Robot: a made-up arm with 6 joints.
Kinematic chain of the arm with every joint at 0, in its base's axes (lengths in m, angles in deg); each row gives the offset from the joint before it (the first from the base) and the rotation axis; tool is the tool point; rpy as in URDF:
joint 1: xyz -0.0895 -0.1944 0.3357 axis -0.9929 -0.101 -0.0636
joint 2: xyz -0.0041 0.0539 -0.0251 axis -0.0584 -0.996 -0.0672
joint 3: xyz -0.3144 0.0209 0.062 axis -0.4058 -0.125 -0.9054
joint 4: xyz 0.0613 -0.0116 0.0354 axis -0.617 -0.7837 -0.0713
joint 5: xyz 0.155 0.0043 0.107 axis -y
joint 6: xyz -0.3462 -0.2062 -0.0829 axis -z
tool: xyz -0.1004 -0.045 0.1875 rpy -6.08 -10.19 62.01
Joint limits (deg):
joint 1: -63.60..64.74
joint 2: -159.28..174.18
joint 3: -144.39..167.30
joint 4: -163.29..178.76
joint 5: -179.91..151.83
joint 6: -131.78..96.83
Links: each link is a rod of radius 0.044 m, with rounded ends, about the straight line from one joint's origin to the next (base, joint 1, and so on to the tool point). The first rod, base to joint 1, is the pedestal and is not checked.
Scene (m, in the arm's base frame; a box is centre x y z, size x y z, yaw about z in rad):
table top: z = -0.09
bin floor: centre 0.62 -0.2 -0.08 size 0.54 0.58 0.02 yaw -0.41
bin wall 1: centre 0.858 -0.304 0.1 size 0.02 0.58 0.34 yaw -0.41
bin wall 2: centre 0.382 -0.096 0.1 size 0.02 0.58 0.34 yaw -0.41
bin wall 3: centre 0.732 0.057 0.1 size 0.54 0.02 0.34 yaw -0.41
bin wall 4: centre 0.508 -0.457 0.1 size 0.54 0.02 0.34 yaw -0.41
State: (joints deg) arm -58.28 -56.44 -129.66 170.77 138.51 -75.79
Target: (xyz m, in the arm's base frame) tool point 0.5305 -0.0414 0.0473
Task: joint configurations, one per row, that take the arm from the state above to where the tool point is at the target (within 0.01 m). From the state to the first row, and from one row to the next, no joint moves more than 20 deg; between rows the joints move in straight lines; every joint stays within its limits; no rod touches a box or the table.
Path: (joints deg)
1: -54.15 -63.30 -112.92 168.06 137.47 -81.84
2: -50.02 -70.17 -96.19 165.36 136.43 -87.89
3: -45.89 -77.03 -79.45 162.65 135.39 -93.94
4: -41.76 -83.89 -62.71 159.95 134.35 -99.99
5: -44.54 -99.04 -47.20 160.89 129.46 -104.23
6: -47.33 -114.18 -31.69 161.83 124.56 -108.47
7: -50.12 -129.32 -16.18 162.76 119.67 -112.71
8: -52.91 -144.47 -0.67 163.70 114.78 -116.95
9: -55.58 -141.46 -17.88 157.81 124.04 -97.92
10: -58.25 -138.46 -35.09 151.92 133.30 -78.90
11: -60.93 -135.45 -52.29 146.02 142.57 -59.87
12: -63.60 -132.45 -69.50 140.13 151.83 -40.84

